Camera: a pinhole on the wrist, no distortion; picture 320 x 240 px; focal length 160.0 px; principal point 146.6 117.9 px. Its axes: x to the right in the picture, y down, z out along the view. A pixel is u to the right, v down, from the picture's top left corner.
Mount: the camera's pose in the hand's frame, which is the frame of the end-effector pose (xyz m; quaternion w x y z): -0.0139 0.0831 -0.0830 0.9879 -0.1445 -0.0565 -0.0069
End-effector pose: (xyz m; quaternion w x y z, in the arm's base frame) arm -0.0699 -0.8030 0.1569 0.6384 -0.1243 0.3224 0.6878
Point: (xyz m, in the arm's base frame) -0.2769 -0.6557 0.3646
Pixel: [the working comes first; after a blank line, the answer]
In the camera's frame: 0.0743 0.0919 0.3128

185 165
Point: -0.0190 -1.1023 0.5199
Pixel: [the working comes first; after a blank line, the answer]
In the camera's frame: -0.4198 -0.1017 0.2207

outside the picture
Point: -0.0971 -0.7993 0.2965
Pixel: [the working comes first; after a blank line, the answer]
In the camera's frame: -0.0389 -0.0709 0.1777

112 54
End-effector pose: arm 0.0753 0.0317 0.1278 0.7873 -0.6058 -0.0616 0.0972
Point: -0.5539 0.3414 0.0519
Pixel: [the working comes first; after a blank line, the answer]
In the camera's frame: -0.4671 -0.0441 0.5575

13 105
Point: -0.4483 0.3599 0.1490
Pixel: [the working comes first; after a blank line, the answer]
In the camera's frame: -0.3608 -0.1400 0.5370

39 76
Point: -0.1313 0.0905 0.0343
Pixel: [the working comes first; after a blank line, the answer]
In the camera's frame: -0.1527 -0.0140 0.1806

11 106
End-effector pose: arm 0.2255 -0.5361 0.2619 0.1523 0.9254 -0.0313 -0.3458
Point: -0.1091 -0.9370 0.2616
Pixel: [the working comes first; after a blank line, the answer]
In the camera's frame: -0.1265 0.1502 0.4853

105 167
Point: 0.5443 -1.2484 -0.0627
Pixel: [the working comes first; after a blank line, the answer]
In the camera's frame: 0.6077 0.4238 0.3623

outside the picture
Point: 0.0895 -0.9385 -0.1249
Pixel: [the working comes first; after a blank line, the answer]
In the camera's frame: 0.2820 0.0180 0.5520

228 123
